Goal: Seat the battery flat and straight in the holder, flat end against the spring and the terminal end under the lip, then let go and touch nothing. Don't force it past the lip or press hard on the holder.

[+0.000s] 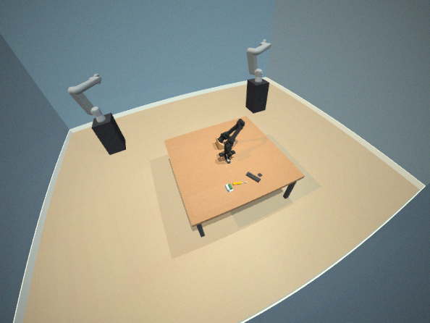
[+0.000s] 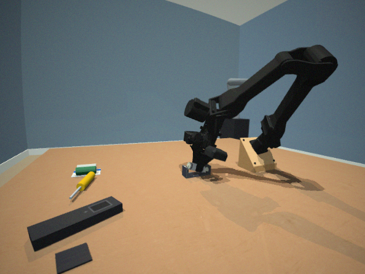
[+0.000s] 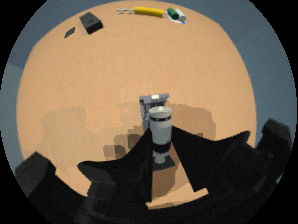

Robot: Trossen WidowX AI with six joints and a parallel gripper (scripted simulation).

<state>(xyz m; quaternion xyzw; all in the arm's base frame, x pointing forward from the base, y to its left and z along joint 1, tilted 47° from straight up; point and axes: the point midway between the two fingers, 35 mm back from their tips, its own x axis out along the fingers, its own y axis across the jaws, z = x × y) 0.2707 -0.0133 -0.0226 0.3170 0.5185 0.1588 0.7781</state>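
Right now the battery is 10 mm above my gripper tip. Also, from my gripper tip: yellow screwdriver 350 mm ahead, 10 mm to the right, 10 mm below; then white card 340 mm ahead, 150 mm to the right, 10 mm below; then long black box 340 mm ahead, 140 mm to the left.
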